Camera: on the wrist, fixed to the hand. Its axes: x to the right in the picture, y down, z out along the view.
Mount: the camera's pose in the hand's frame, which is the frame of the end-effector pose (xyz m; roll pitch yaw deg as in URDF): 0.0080 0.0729 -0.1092 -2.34 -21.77 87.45
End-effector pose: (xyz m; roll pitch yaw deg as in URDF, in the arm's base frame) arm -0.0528 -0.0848 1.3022 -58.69 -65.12 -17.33
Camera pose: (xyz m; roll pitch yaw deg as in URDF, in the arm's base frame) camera 0.0370 -0.1709 1.2594 -73.14 12.41 37.57
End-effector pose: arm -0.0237 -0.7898 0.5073 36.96 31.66 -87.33
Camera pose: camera 0.0993 -0.7681 0.4661 48.18 -44.86 -40.34
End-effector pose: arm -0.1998 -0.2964 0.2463 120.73 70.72 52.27
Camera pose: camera -0.1745 -0.1712 0.2779 102.11 -9.31 -1.19
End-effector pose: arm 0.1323 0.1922 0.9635 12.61 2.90 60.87
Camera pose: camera 0.0510 0.2414 0.8726 1.84 -34.17 146.03
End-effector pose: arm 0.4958 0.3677 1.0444 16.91 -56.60 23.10
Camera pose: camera 0.5240 0.4901 1.0052 -65.63 -22.23 145.71
